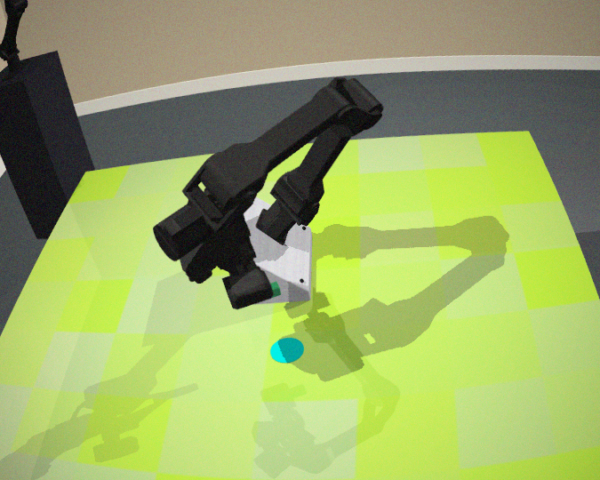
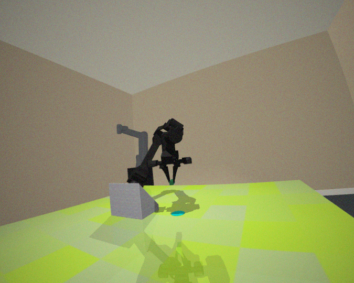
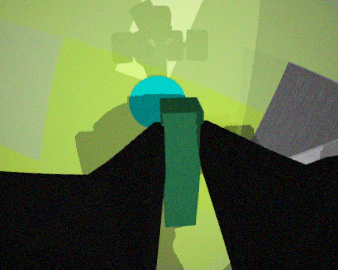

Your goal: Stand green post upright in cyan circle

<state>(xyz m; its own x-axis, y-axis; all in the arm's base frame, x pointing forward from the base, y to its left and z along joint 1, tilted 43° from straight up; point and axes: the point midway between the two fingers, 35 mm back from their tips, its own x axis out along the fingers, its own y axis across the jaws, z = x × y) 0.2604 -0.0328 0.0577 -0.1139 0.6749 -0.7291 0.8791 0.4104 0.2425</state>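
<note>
The cyan circle lies 10 mm behind my gripper tip, 40 mm to the left of it and 140 mm below it. Also, from my gripper tip: green post 10 mm behind, 20 mm to the left.
</note>
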